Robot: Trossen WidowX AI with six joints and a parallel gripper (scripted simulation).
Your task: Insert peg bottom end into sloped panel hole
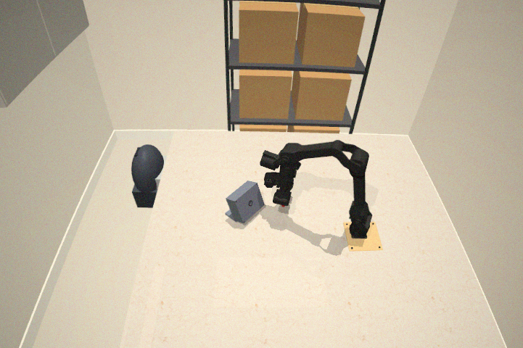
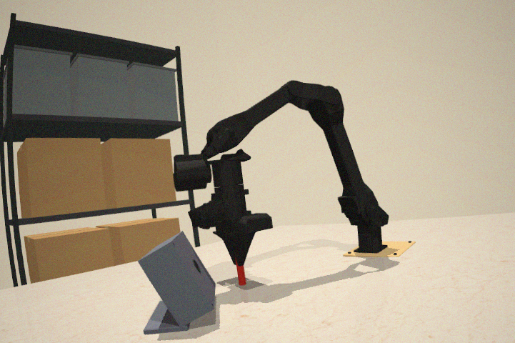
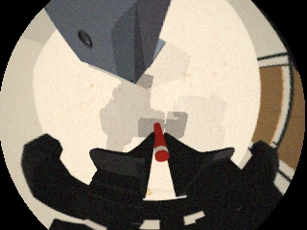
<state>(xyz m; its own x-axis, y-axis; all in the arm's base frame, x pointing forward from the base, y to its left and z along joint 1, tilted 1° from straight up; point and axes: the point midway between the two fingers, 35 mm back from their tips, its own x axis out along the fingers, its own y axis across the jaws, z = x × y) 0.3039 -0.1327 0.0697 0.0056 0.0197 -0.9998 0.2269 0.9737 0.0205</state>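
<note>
Now: gripper tip 150 mm short of the grey sloped panel, 40 mm to the right of it and 30 mm below it. The rest, counted from my gripper tip: red peg 20 mm above.
</note>
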